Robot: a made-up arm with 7 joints.
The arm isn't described. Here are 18 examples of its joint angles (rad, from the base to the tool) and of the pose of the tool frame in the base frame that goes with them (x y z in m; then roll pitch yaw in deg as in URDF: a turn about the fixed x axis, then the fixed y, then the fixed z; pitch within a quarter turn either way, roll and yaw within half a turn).
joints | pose
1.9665 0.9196 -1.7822 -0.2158 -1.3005 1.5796 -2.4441 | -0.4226 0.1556 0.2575 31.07 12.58 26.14
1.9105 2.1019 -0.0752 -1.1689 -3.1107 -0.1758 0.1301 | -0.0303 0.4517 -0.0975 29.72 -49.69 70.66
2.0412 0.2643 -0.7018 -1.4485 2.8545 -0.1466 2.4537 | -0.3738 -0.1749 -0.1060 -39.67 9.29 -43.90
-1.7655 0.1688 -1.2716 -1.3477 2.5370 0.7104 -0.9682 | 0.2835 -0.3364 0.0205 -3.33 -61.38 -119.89
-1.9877 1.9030 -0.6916 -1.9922 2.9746 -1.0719 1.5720 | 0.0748 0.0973 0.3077 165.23 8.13 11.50
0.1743 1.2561 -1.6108 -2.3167 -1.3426 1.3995 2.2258 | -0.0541 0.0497 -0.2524 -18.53 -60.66 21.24
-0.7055 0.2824 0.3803 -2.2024 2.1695 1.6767 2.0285 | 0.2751 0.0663 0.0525 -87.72 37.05 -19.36
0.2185 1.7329 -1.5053 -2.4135 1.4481 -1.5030 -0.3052 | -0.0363 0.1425 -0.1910 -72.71 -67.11 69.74
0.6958 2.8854 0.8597 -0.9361 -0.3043 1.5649 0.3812 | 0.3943 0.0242 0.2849 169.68 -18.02 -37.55
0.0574 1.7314 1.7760 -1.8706 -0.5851 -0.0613 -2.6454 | -0.0427 0.1821 0.3016 169.46 -28.27 99.68
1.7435 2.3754 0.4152 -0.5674 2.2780 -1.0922 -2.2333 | 0.2409 0.4510 -0.0155 170.78 61.88 6.25
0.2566 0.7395 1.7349 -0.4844 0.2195 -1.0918 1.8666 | -0.1250 0.4171 -0.2744 -136.95 16.53 -176.43
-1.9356 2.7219 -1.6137 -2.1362 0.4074 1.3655 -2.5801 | 0.0551 0.2755 0.1104 -83.74 55.32 177.94
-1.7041 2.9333 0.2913 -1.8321 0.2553 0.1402 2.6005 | -0.2759 -0.0219 0.2335 142.67 -0.05 165.23
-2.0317 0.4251 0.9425 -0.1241 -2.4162 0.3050 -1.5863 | 0.4518 -0.0230 0.2524 -177.37 55.81 23.47
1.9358 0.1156 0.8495 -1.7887 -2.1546 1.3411 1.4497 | -0.3349 0.1569 -0.0131 146.99 45.75 2.08
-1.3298 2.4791 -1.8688 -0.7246 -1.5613 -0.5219 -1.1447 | -0.1224 0.4655 0.1468 -70.70 -5.10 -172.48
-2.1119 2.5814 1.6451 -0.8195 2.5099 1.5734 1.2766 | -0.3618 0.3124 -0.1350 98.48 -43.06 152.30
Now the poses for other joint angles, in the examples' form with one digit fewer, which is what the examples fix.
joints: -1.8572 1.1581 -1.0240 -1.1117 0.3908 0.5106 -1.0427
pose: 0.374 0.064 0.277 120.9 30.1 -72.5
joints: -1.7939 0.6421 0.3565 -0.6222 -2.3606 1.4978 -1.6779
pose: 0.409 0.098 0.286 121.4 33.4 64.8
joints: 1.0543 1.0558 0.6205 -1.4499 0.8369 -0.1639 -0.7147
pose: -0.023 0.404 -0.134 76.6 -13.8 -46.1
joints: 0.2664 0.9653 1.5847 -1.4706 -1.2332 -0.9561 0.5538
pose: -0.033 0.420 0.041 115.1 10.3 -69.3
